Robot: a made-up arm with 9 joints.
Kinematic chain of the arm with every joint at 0, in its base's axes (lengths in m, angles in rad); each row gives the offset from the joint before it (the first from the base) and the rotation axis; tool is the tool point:
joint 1: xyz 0 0 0.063 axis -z
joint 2: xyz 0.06 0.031 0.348 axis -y
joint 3: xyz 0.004 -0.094 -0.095 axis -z
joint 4: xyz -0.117 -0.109 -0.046 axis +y
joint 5: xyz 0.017 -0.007 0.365 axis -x
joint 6: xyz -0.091 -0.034 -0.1 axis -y
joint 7: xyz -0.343 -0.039 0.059 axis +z
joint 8: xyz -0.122 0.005 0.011 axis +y
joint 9: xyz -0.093 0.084 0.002 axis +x
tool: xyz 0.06 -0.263 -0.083
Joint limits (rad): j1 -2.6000..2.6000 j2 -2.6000..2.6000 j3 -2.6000..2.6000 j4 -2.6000..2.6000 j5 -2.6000..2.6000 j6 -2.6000..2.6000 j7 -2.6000..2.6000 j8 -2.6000..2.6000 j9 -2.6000..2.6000
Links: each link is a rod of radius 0.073 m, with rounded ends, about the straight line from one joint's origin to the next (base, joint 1, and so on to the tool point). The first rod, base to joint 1, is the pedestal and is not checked.
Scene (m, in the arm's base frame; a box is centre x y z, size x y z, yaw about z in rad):
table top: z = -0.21
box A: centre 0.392 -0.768 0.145 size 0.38 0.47 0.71 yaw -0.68
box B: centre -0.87 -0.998 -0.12 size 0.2 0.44 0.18 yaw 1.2
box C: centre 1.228 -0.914 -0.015 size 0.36 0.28 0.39 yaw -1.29
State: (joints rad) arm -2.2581 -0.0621 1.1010 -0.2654 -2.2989 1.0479 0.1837 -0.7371 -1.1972
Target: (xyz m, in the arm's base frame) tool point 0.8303 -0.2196 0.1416
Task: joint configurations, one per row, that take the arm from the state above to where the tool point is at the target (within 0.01 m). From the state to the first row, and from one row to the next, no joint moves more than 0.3 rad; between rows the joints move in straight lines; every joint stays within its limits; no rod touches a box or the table.
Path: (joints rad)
1: -2.3151 -0.2003 0.8513 -0.3214 -2.1616 1.1789 0.1285 -0.7585 -1.1385
2: -2.3721 -0.3384 0.6016 -0.3775 -2.0244 1.3099 0.0733 -0.7799 -1.0798
3: -2.4290 -0.4766 0.3519 -0.4335 -1.8871 1.4409 0.0181 -0.8012 -1.0211
4: -2.4860 -0.6148 0.1022 -0.4896 -1.7498 1.5719 -0.0371 -0.8226 -0.9624
5: -2.5430 -0.7529 -0.1475 -0.5456 -1.6125 1.7029 -0.0922 -0.8440 -0.9038
6: -2.6000 -0.8911 -0.3972 -0.6016 -1.4753 1.8339 -0.1474 -0.8654 -0.8451
7: -2.6000 -0.7230 -0.3542 -0.5714 -1.5992 1.5779 -0.1261 -0.8103 -0.9514
8: -2.6000 -0.5549 -0.3113 -0.5411 -1.7231 1.3219 -0.1048 -0.7552 -1.0577
9: -2.6000 -0.3868 -0.2683 -0.5109 -1.8471 1.0659 -0.0835 -0.7002 -1.1640
10: -2.6000 -0.2187 -0.2254 -0.4806 -1.9710 0.8099 -0.0622 -0.6451 -1.2704
11: -2.6000 -0.0505 -0.1824 -0.4504 -2.0949 0.5540 -0.0409 -0.5901 -1.3767
12: -2.6000 0.1176 -0.1394 -0.4202 -2.2189 0.2980 -0.0196 -0.5350 -1.4830

